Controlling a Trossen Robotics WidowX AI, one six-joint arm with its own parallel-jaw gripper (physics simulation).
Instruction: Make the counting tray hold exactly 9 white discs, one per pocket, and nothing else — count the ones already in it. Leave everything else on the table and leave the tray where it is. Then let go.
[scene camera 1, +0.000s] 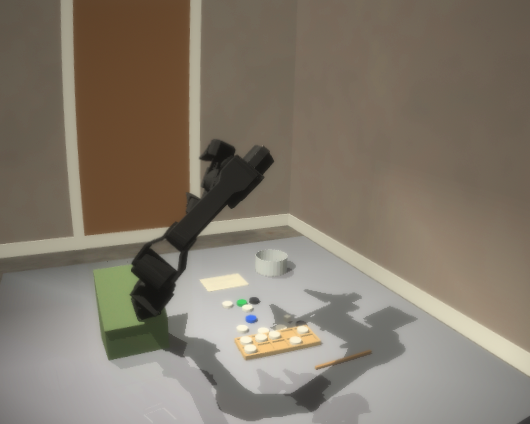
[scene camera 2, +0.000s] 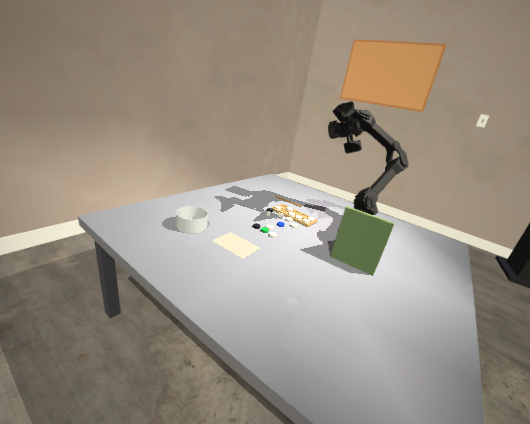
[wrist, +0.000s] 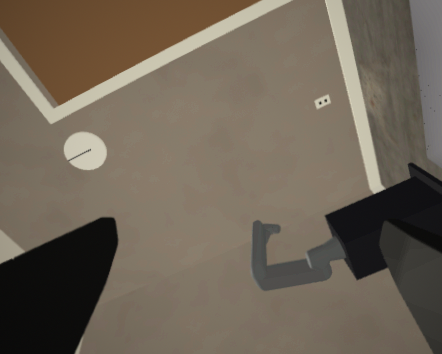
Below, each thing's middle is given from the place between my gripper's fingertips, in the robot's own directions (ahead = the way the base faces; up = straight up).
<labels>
The wooden counting tray (scene camera 1: 271, 347) lies 170 mm ahead of my hand, 150 mm to the right of it and 450 mm below it. From my hand the other things lie so: white bowl (scene camera 1: 269, 262) (430 mm ahead, 290 mm to the left, 430 mm below).
</labels>
